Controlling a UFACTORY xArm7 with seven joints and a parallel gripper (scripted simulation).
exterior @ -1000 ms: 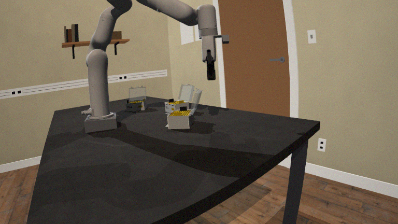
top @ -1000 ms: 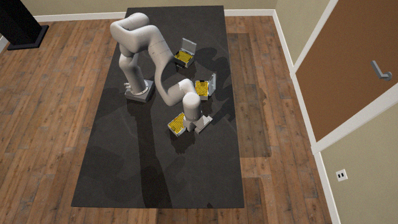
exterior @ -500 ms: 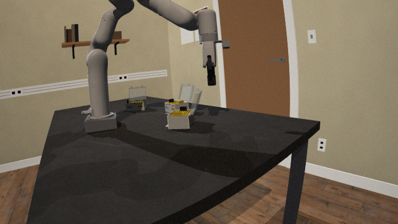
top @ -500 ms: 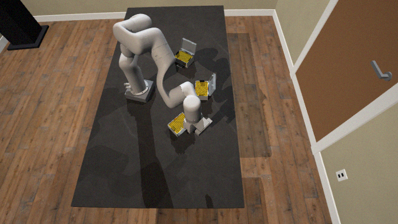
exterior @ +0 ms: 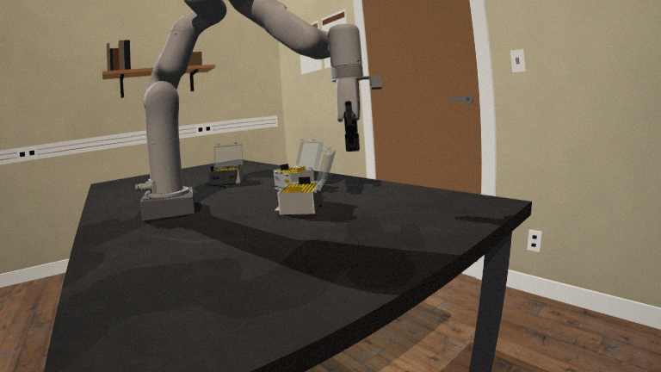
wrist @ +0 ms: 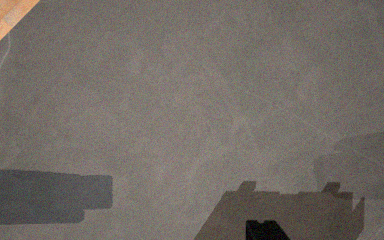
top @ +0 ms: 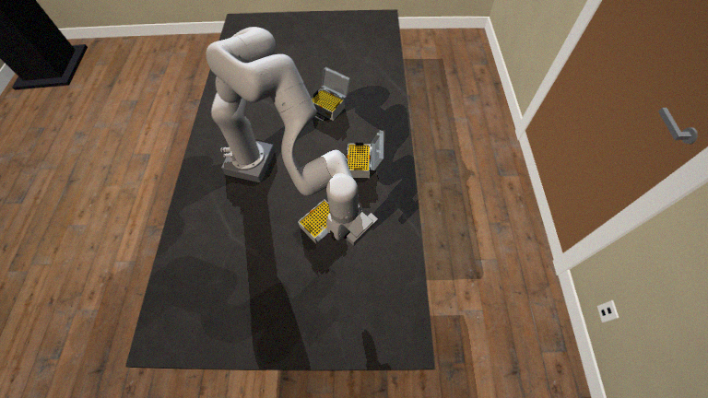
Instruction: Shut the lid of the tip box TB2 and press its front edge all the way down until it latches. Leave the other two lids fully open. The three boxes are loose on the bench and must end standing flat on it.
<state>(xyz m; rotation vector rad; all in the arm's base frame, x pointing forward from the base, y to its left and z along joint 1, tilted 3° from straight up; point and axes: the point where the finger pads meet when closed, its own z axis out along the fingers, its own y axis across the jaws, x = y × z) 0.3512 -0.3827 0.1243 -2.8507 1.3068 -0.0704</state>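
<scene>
The lid lies 50 mm behind my hand, 50 mm to the left of it and 60 mm below it. The rest, counted from my hand: tip box (80 mm behind, 90 mm to the left, 90 mm below); label tab (130 mm behind, 150 mm to the left, 150 mm below).
</scene>
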